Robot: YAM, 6 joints.
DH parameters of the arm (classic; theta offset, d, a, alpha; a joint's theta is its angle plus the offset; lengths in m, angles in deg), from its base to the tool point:
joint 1: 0 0.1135 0.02 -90
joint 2: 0 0 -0.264 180
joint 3: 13.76 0 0.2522 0
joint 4: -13.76 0 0.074 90
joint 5: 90 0 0 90
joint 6: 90 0.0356 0 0
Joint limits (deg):
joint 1: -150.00..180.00
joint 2: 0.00..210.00
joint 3: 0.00..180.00
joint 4: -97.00..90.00
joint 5: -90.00..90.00
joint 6: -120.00..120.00
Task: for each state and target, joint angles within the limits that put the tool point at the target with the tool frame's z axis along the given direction. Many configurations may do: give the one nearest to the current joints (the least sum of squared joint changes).
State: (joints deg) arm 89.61 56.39 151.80 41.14 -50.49 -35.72
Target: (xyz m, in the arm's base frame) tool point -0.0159 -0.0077 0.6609 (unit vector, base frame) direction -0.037 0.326 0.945
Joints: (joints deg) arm 52.93 52.59 105.92 22.54 -13.06 -35.72
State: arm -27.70 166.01 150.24 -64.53 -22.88 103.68
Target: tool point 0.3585 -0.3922 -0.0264 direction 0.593 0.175 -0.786
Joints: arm -49.74 164.30 123.95 -32.04 -34.44 103.68
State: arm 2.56 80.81 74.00 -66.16 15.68 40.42
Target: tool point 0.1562 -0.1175 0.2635 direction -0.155 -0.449 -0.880
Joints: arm -32.12 70.04 57.79 -70.79 27.56 40.42
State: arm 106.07 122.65 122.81 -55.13 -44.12 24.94
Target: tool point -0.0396 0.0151 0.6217 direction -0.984 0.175 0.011
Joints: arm 117.18 74.73 154.26 -78.49 -52.74 24.94
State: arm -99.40 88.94 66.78 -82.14 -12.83 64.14
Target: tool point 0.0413 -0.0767 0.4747 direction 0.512 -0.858 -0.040
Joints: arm -63.44 40.14 77.17 -39.32 -4.26 64.14
